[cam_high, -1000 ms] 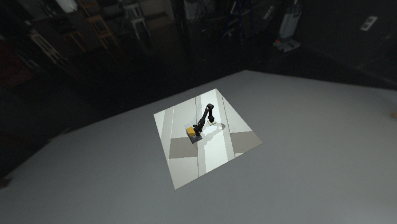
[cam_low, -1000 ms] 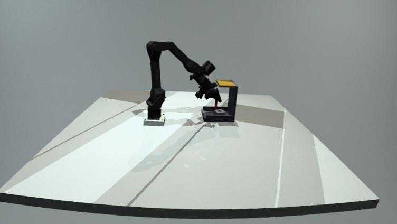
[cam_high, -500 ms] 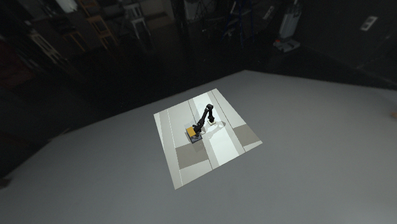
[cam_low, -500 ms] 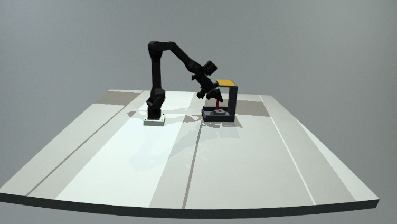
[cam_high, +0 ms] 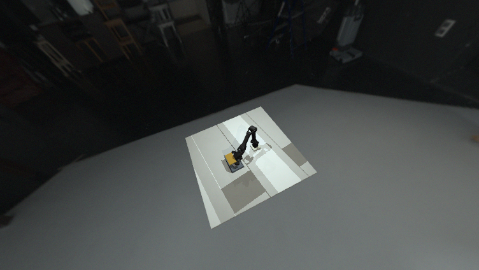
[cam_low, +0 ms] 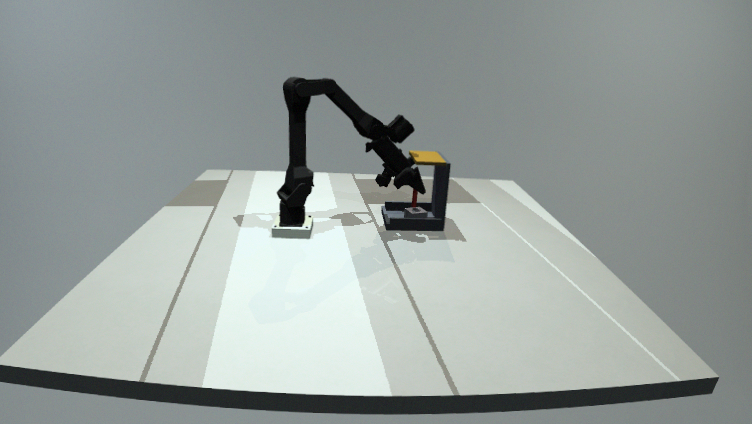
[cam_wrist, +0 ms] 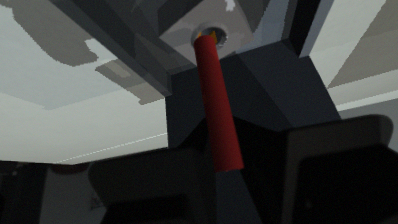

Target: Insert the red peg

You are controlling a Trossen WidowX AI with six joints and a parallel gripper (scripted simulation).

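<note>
Now: the dark back wall 50 mm ahead of my gripper tip, 20 mm to the left of it and 10 mm above it. Round my gripper tip: yellow roof: 100 mm above, 20 mm to the left; then red peg: 30 mm behind, 10 mm to the left, 10 mm below.
</note>
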